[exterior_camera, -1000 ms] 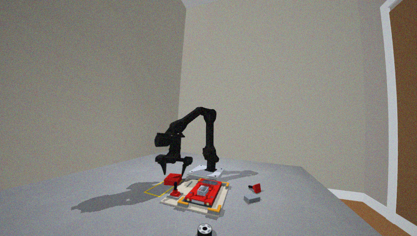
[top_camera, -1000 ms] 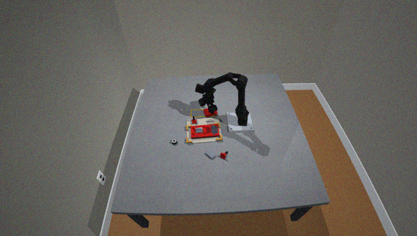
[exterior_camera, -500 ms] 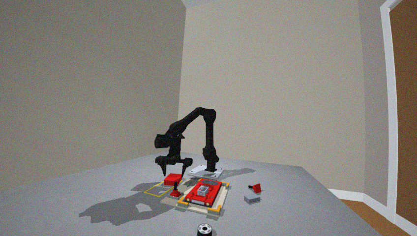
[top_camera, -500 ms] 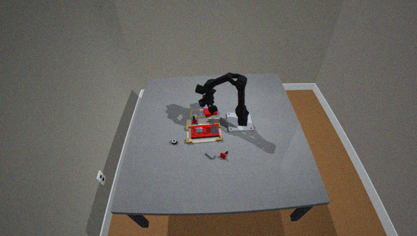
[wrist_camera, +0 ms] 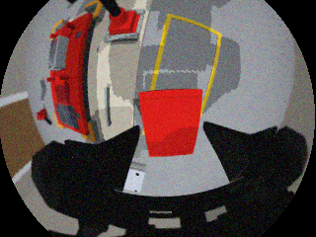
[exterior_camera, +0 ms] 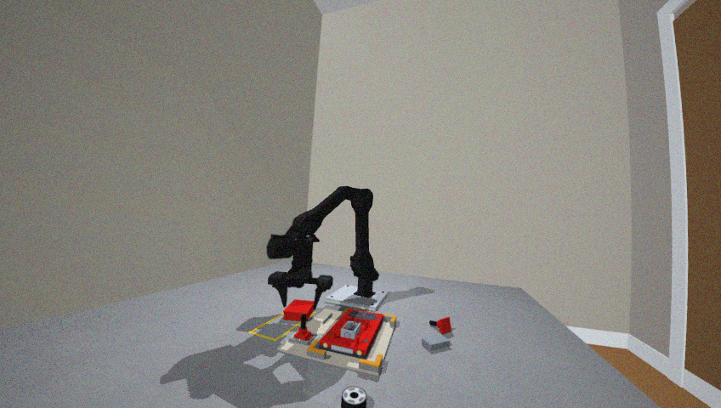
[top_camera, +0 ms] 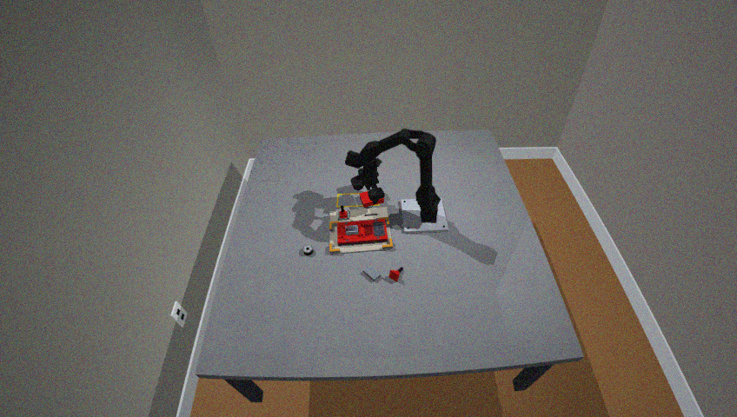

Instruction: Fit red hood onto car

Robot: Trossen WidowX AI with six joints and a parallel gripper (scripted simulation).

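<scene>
Now: gripper tip 210 mm to the right of the grey engine block, 60 mm short of it and 10 mm below it. From my gripper tip the other things lie so: black wheel (310 mm to the left, 220 mm ahead, 10 mm below); then red hood (right at my gripper tip).
</scene>
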